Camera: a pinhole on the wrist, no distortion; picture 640 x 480 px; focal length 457.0 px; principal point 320.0 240.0 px. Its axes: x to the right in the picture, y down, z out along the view. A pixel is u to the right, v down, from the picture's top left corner.
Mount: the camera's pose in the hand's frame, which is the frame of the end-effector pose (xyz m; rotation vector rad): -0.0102 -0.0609 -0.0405 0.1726 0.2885 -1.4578
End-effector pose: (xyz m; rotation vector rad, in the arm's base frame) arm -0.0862 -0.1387 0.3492 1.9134 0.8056 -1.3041
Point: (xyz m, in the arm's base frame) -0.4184 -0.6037 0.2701
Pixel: 127 158
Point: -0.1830 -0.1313 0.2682
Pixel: 346 423
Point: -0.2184 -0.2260 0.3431
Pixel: 151 119
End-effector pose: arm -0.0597 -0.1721 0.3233 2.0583 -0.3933 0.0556
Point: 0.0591 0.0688 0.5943
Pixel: behind the camera
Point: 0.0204 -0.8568 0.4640
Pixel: outside the picture
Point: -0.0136 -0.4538 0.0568
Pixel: 246 286
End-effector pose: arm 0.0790 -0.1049 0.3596 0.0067 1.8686 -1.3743
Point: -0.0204 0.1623 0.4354
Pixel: behind the camera
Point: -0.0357 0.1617 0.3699
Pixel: behind the camera
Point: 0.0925 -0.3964 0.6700
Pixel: 610 92
